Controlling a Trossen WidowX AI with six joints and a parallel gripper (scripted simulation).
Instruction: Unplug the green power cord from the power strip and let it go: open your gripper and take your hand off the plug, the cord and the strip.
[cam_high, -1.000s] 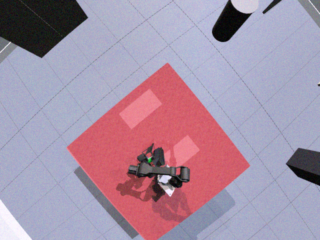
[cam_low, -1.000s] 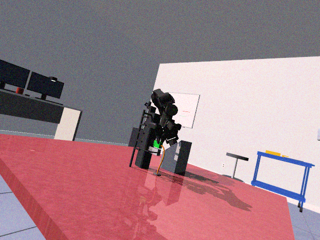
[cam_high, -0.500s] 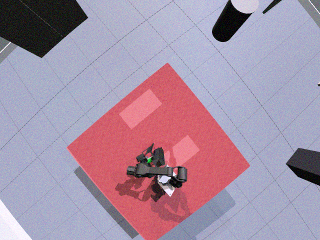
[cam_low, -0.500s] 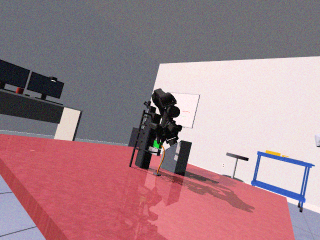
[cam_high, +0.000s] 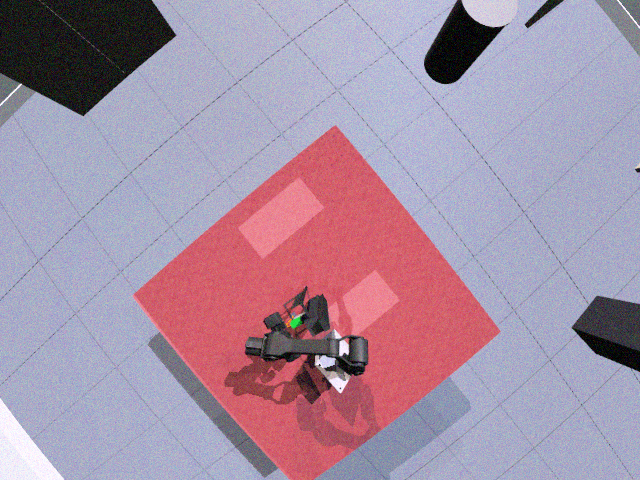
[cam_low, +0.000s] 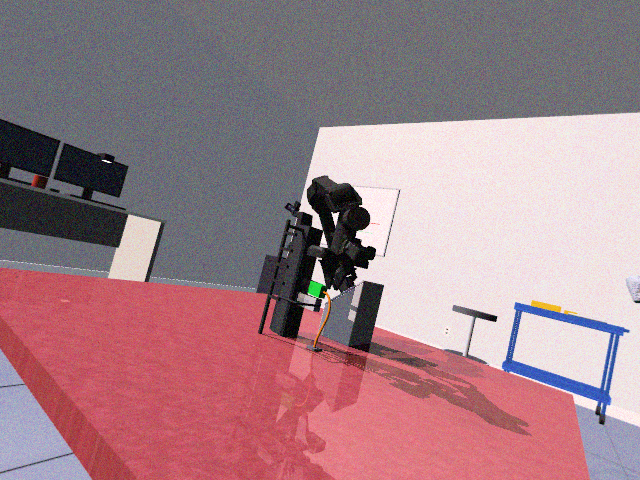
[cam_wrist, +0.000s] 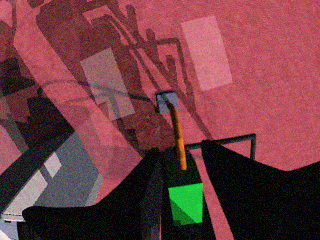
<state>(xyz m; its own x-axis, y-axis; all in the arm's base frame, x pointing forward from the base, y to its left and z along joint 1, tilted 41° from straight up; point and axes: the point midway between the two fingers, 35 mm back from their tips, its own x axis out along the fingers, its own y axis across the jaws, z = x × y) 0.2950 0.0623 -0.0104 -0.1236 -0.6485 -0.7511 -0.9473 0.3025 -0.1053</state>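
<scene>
The green plug lies 2 cm behind my gripper tip and 7 cm to the right of it. From my gripper tip the other things lie so: power strip: 4 cm behind, 14 cm to the right.
</scene>
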